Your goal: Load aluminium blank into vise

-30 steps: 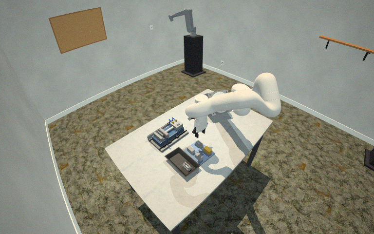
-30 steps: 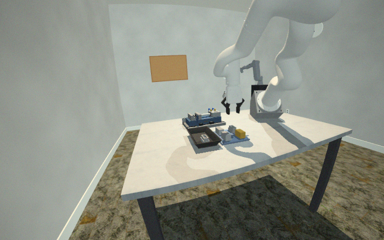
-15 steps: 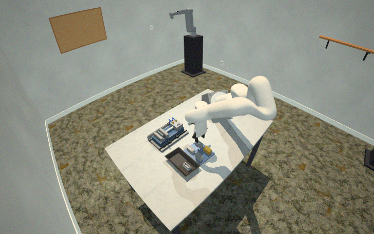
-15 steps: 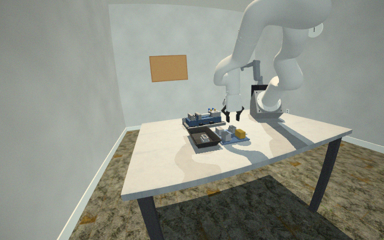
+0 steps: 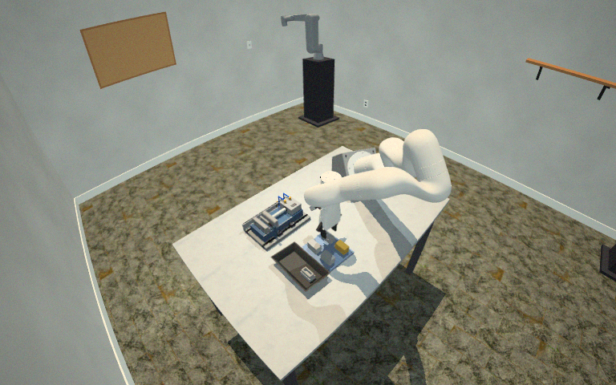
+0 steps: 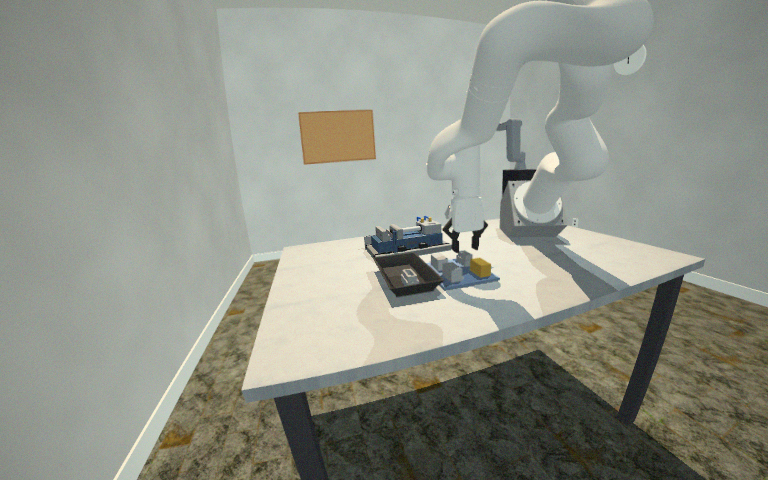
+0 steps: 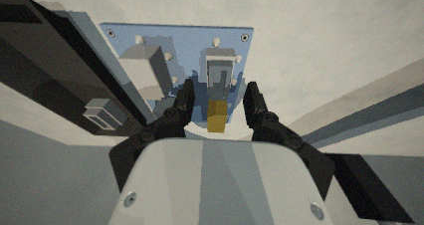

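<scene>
Now: the brass blank 9 cm to the left of my hand and 4 cm below it. From my hand the other things lie so: blue vise (12 cm ahead, 24 cm to the right, 3 cm below).
</scene>
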